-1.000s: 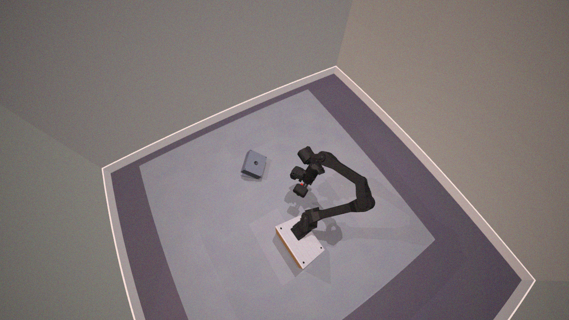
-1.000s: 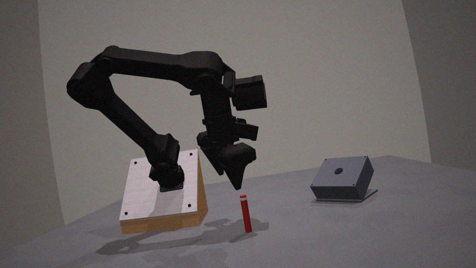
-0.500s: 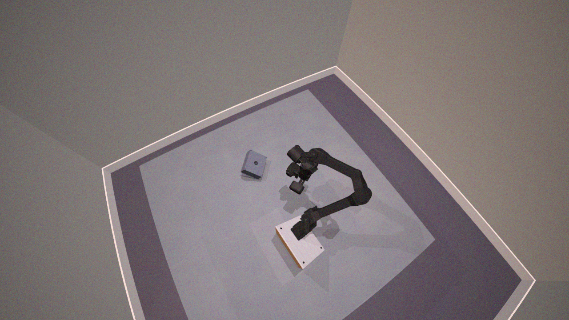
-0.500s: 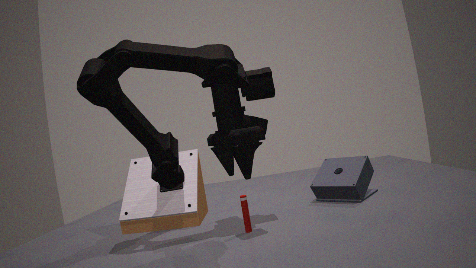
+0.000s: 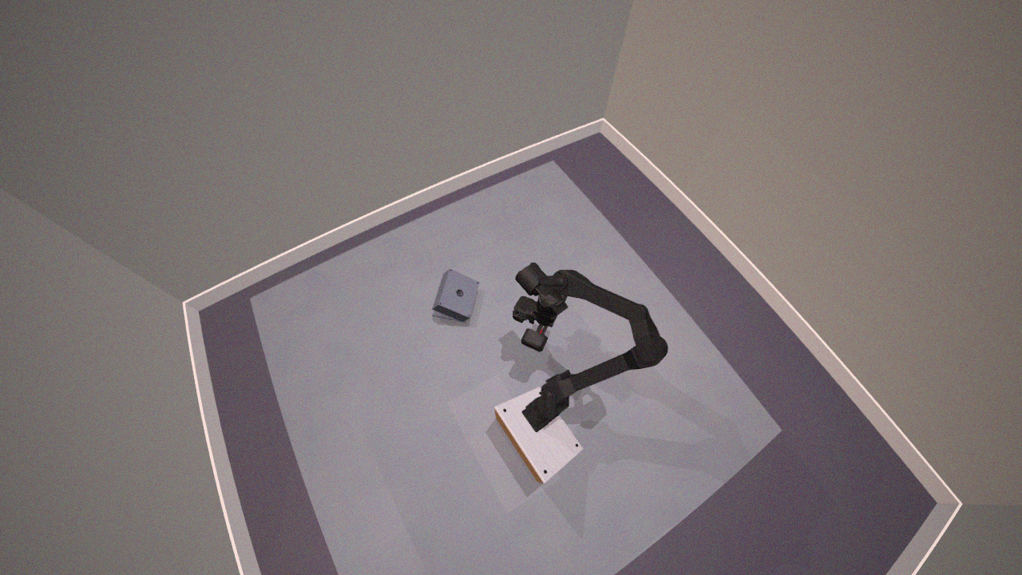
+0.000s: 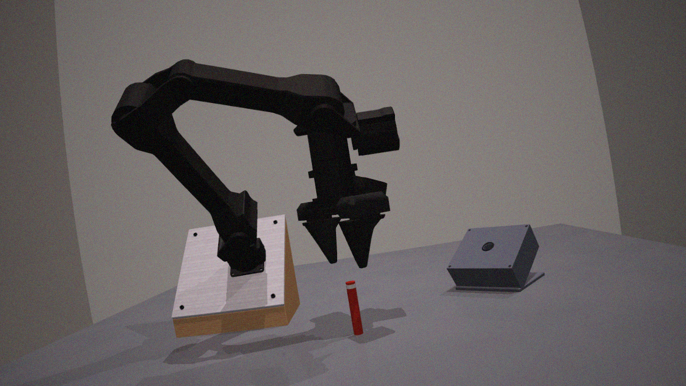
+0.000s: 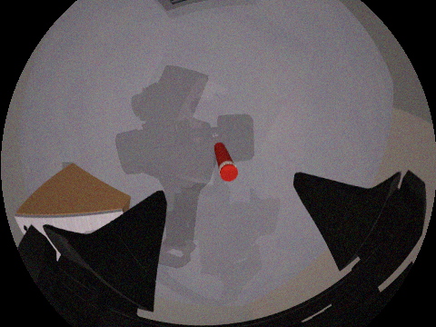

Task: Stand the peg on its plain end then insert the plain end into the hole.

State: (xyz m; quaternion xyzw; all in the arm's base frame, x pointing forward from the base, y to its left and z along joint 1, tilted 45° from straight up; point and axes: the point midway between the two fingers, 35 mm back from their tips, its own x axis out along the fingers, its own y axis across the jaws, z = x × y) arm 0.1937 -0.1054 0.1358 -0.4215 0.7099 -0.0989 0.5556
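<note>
My gripper tip is 5 cm above the red peg. From my gripper tip the other things lie so: grey sloped panel 26 cm ahead, 14 cm to the left, 5 cm below.
</note>
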